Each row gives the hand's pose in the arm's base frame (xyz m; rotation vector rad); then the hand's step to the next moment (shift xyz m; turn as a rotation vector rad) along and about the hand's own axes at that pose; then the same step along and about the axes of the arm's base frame.
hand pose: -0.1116 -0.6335 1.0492 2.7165 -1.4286 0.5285
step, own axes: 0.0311 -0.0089 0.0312 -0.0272 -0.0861 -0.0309
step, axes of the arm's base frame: 0.0322 -0.0252 -0.0186 0.0463 0.0770 0.0321
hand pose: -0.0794 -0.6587 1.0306 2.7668 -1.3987 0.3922
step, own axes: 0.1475 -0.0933 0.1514 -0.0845 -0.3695 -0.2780
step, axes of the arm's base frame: 0.1904 -0.0799 -0.1036 0.1859 0.3235 0.2859
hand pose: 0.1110 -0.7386 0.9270 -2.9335 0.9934 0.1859
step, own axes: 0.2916 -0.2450 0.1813 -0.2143 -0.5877 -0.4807
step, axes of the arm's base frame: 0.3603 0.0324 -0.2169 0.2367 0.5599 0.5029
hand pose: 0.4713 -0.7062 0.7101 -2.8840 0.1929 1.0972
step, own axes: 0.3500 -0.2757 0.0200 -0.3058 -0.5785 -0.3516
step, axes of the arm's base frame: 0.2830 0.2405 -0.2470 0.0827 0.5715 0.4673
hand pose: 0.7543 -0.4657 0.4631 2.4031 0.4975 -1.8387
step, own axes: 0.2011 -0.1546 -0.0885 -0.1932 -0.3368 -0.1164
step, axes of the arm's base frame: 0.0819 0.2105 -0.1455 -0.0372 0.3072 0.2618
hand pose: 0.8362 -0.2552 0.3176 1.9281 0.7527 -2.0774
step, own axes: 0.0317 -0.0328 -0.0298 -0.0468 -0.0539 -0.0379
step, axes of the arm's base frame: 0.0062 0.0485 -0.0240 0.0127 0.0558 0.0571
